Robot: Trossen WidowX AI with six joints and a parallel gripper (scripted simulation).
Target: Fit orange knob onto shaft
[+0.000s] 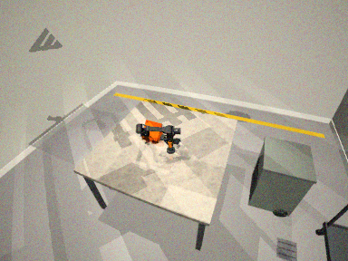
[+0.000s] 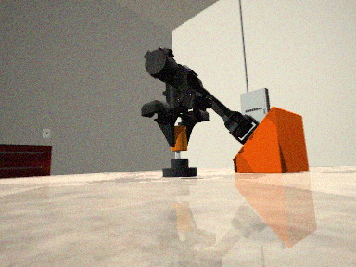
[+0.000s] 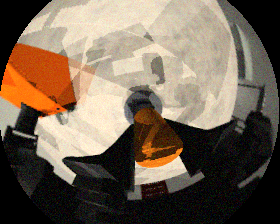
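Now: the orange knob 30 mm above my gripper tip. The rest, counted from my gripper tip: round dark pedestal: 40 mm below.
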